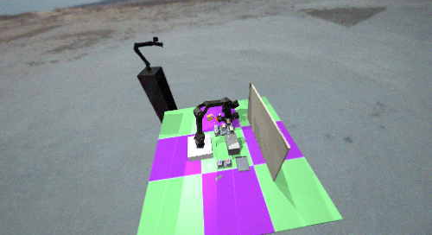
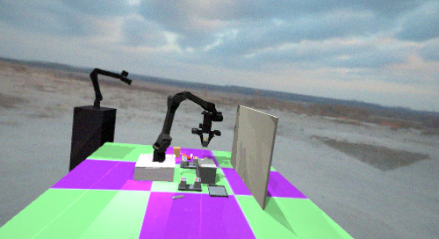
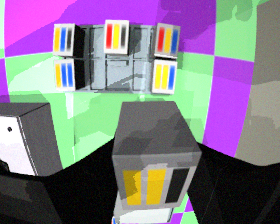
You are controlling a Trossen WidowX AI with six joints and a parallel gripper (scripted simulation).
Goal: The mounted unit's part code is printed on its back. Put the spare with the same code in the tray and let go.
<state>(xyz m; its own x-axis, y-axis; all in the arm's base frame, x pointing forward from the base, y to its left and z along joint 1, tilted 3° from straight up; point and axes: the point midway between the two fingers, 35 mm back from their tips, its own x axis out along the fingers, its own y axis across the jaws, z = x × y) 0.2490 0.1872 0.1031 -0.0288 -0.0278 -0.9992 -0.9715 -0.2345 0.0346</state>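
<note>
Now: gripper tip 300 mm to the left of the flat grey tray, 170 mm above it and 120 mm short of it. Round my gripper tip: mounted grey unit (130 mm to the right, 120 mm below, 30 mm ahead); tall beige board (270 mm ahead, 90 mm to the right, 50 mm above).
</note>
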